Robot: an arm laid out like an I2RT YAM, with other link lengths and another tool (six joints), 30 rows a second.
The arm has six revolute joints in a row. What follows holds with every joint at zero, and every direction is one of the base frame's.
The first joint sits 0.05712 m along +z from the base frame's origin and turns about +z.
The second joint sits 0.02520 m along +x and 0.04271 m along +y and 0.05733 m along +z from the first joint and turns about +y.
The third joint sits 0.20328 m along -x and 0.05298 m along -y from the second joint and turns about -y.
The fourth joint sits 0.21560 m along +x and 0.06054 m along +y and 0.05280 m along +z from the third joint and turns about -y.
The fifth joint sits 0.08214 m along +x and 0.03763 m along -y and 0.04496 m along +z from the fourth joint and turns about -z.
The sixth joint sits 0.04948 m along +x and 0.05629 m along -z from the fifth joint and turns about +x.
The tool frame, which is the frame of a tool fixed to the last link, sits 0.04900 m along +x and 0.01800 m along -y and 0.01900 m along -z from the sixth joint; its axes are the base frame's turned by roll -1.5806, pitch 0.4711 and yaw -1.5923 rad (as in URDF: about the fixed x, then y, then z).
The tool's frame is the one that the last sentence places.
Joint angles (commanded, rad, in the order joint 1, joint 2, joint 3, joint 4, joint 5, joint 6), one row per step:
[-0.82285 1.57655 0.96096 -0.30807 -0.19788 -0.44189]
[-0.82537 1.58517 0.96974 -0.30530 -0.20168 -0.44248]
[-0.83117 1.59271 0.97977 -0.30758 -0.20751 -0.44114]
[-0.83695 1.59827 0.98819 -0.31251 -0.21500 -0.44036]
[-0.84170 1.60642 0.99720 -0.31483 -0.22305 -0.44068]
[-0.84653 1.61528 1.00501 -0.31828 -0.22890 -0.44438]
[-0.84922 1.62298 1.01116 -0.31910 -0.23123 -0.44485]
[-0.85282 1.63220 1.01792 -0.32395 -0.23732 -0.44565]
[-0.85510 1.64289 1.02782 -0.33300 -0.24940 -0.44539]
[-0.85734 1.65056 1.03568 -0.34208 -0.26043 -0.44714]
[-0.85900 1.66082 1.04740 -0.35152 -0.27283 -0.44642]
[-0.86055 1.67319 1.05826 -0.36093 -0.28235 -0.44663]
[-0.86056 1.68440 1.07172 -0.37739 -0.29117 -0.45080]
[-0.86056 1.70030 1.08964 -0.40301 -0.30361 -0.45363]
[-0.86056 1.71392 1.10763 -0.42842 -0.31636 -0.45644]
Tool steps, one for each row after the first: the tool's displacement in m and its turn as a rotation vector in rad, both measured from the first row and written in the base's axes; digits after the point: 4 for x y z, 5 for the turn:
[0.0012 -0.0020 0.0003 -0.00042 -0.00404 0.00024]
[0.0015 -0.0042 0.0008 0.00330 -0.00800 -0.00309]
[0.0013 -0.0058 0.0011 0.00927 -0.01125 -0.00496]
[0.0018 -0.0074 0.0011 0.01448 -0.01495 -0.00462]
[0.0018 -0.0090 0.0004 0.01890 -0.01436 -0.00309]
[0.0020 -0.0103 -0.0002 0.02164 -0.01406 -0.00404]
[0.0019 -0.0111 -0.0015 0.02992 -0.01268 -0.00347]
[0.0026 -0.0112 -0.0027 0.04394 -0.01356 0.00106]
[0.0030 -0.0111 -0.0035 0.05561 -0.01396 0.00653]
[0.0041 -0.0113 -0.0041 0.06872 -0.01652 0.01138]
[0.0049 -0.0115 -0.0056 0.08204 -0.01523 0.01522]
[0.0056 -0.0111 -0.0065 0.09536 -0.01039 0.02314]
[0.0063 -0.0099 -0.0083 0.11864 -0.00223 0.03162]
[0.0069 -0.0087 -0.0093 0.14025 0.00391 0.04015]

